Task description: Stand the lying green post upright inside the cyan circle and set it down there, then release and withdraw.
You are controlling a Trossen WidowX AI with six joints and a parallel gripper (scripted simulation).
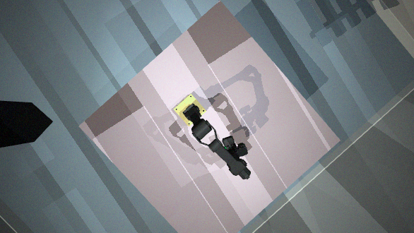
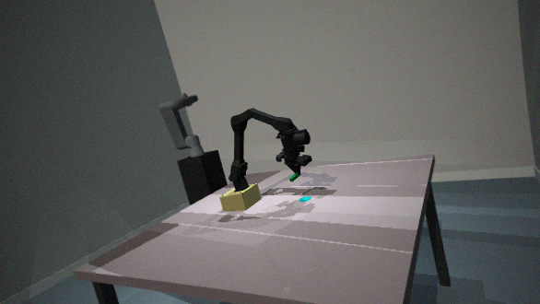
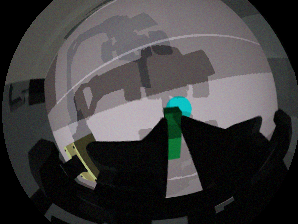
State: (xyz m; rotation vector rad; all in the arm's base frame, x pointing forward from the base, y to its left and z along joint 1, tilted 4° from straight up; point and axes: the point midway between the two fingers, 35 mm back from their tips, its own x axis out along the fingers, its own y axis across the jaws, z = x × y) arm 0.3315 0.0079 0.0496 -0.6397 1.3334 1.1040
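Now: the cyan circle 10 mm ahead of my gripper tip, 10 mm to the right of it and 130 mm below it. Also, from my gripper tip: green post (10 mm behind, 20 mm to the right, 10 mm below).
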